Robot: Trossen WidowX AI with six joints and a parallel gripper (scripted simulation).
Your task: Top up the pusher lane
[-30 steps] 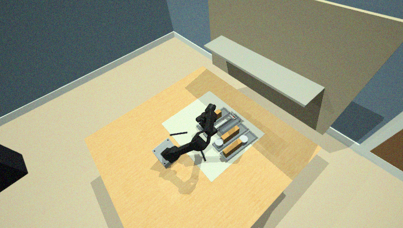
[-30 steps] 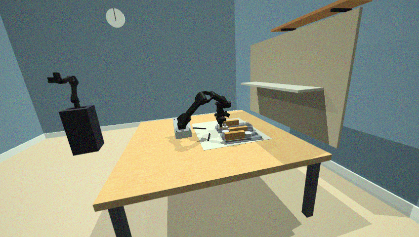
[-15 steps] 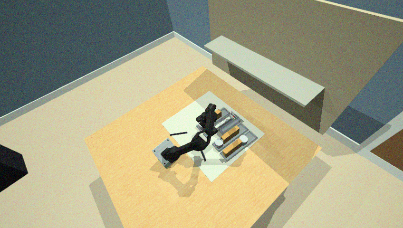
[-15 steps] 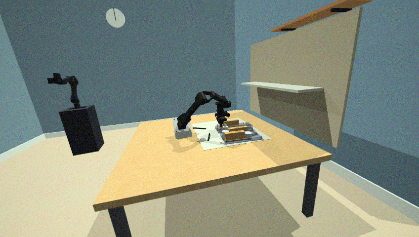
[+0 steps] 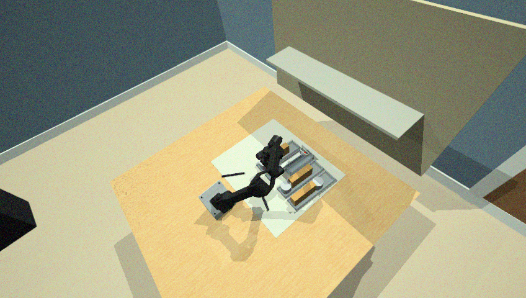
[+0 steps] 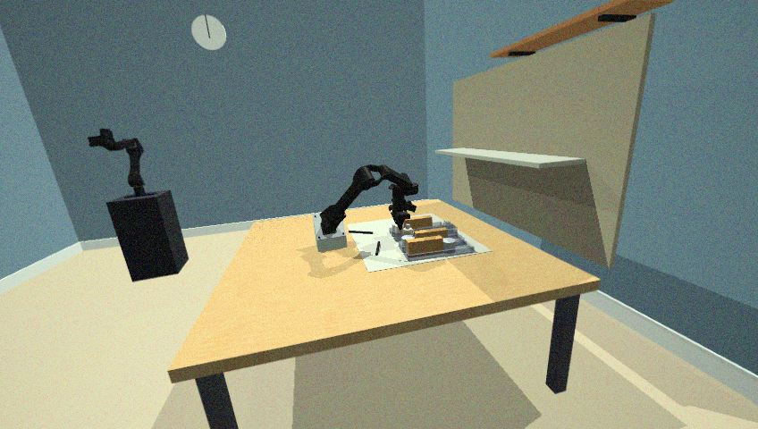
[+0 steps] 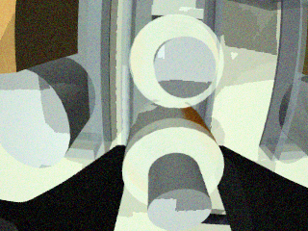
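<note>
Right now the grey railed lane is 15 cm ahead of my gripper tip, 5 cm to the right of it and 4 cm below it. Round my gripper tip: white pusher (15 cm ahead, 5 cm to the right, 1 cm below); then wall shelf (51 cm ahead, 31 cm above, 1 cm to the right).
</note>
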